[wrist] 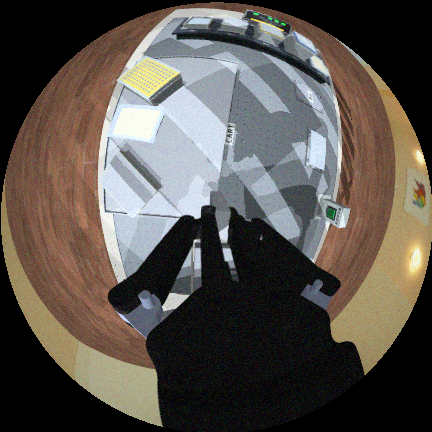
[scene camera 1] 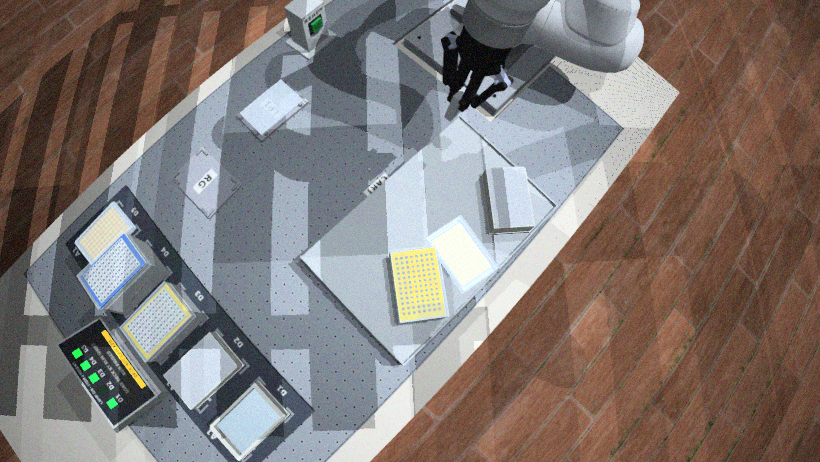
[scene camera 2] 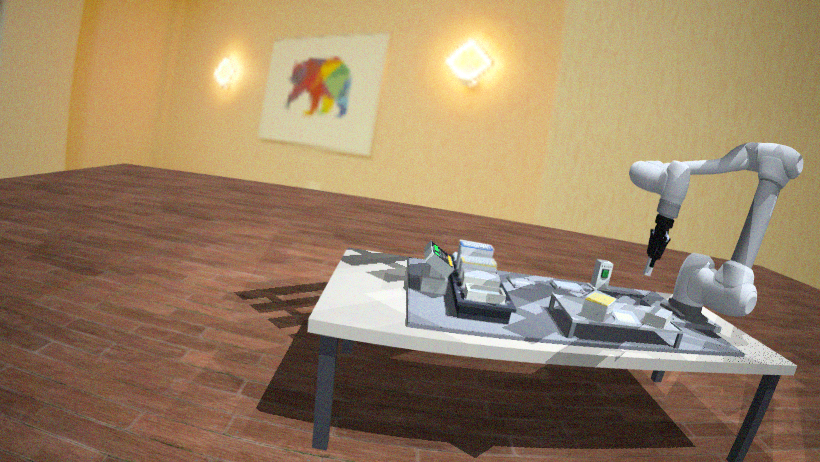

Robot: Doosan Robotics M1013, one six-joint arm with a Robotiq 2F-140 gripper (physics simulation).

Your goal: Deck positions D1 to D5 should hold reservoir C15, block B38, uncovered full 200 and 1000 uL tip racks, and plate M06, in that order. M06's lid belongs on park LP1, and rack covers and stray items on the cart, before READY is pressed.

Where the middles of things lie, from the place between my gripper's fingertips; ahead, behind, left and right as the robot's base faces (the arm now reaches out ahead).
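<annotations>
There is the RG pad (scene camera 1: 224, 185), and it is 38 cm ahead of my hand, 37 cm to the right of it and 19 cm below it. Counted from my hand again, the device with green display (scene camera 1: 310, 34) is 46 cm to the right of it, 6 cm behind it and 13 cm below it. As for the cart mat (scene camera 1: 442, 181), I find it 10 cm to the left of my hand, 13 cm below it and 16 cm ahead of it.
</annotations>
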